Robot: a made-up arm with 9 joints.
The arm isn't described. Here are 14 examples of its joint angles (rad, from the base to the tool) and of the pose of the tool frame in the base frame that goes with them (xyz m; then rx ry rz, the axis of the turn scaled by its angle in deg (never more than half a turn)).
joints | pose
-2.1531 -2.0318 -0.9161 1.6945 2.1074 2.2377 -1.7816 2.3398 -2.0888 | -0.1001 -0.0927 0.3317 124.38 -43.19 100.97
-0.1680 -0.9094 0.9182 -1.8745 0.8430 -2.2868 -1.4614 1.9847 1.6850 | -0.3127 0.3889 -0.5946 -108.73 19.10 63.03
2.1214 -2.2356 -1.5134 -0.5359 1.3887 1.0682 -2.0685 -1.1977 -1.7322 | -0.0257 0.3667 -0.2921 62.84 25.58 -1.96
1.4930 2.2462 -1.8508 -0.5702 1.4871 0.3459 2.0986 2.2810 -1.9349 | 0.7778 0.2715 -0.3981 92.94 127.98 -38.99
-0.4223 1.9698 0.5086 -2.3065 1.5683 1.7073 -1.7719 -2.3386 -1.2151 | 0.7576 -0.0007 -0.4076 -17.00 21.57 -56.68
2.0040 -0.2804 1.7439 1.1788 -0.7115 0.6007 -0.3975 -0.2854 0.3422 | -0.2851 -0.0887 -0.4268 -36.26 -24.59 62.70
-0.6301 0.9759 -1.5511 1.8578 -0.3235 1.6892 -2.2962 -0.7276 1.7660 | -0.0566 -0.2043 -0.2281 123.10 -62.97 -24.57
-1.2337 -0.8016 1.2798 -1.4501 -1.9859 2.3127 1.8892 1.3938 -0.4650 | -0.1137 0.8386 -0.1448 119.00 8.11 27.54
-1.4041 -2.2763 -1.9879 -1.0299 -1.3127 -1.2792 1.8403 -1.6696 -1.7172 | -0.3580 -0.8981 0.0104 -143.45 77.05 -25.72
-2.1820 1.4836 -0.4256 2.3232 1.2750 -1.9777 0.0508 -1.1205 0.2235 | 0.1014 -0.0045 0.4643 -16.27 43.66 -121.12
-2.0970 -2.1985 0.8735 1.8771 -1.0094 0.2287 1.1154 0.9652 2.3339 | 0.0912 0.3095 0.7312 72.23 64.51 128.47
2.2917 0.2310 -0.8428 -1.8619 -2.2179 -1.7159 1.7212 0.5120 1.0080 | 0.0218 -0.9129 0.4068 -159.04 -8.13 56.85
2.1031 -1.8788 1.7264 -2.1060 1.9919 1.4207 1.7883 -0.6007 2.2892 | -0.5705 0.0298 0.2958 -33.18 -144.43 -55.03
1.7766 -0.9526 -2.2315 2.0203 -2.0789 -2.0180 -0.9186 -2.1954 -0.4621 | -0.3655 -0.1198 -0.3232 -8.22 -75.87 158.07
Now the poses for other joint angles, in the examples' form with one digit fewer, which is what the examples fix.
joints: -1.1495 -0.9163 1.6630 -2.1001 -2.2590 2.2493 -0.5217 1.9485 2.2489
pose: -0.040 0.844 -0.185 154.4 32.4 58.1
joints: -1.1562 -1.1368 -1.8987 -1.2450 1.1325 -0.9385 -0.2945 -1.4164 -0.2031
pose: -0.532 0.137 -0.145 97.1 67.3 -73.5
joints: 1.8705 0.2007 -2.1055 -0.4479 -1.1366 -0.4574 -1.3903 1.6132 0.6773
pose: 0.219 -1.153 0.676 -21.0 15.5 -37.4
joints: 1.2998 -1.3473 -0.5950 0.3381 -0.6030 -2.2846 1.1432 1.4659 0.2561
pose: -0.175 -0.205 -0.232 -84.9 -19.3 84.1
